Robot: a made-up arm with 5 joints.
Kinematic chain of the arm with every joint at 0, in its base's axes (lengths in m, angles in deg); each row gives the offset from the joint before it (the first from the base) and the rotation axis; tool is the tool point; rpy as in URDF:
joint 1: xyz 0 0 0.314 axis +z
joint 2: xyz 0 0 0 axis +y
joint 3: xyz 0.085 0 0.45 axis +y
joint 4: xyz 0.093 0 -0.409 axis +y
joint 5: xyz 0.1 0 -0.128 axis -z
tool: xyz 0 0 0 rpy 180 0 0
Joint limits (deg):
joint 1: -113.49..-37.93
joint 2: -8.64..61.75
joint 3: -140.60..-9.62
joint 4: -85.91..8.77
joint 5: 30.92..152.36
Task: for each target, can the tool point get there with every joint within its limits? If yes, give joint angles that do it. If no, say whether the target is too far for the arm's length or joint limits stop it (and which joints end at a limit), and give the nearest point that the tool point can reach.
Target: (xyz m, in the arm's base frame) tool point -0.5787 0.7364 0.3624
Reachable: no: joint limits stop it (at a limit: joint 1, joint 2, joint 3, joint 4) | nearest point -0.0429 -0.0987 -0.0220 | short by 1.064 m
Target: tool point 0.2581 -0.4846 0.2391
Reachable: yes | joints -61.96 27.10 -29.36 -38.47 138.90
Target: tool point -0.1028 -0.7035 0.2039
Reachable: yes | joints -98.31 43.56 -55.69 -40.81 79.98
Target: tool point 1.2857 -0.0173 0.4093
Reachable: no: too far | nearest point 0.7984 -0.6222 0.4102 | short by 0.777 m
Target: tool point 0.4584 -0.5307 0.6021
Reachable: yes | joints -49.18 8.40 -63.79 -0.54 64.07
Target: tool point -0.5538 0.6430 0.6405
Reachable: no: joint limits stop it (at a limit: joint 2, joint 3, joint 4) | nearest point -0.0108 0.0125 1.1618 | short by 0.982 m
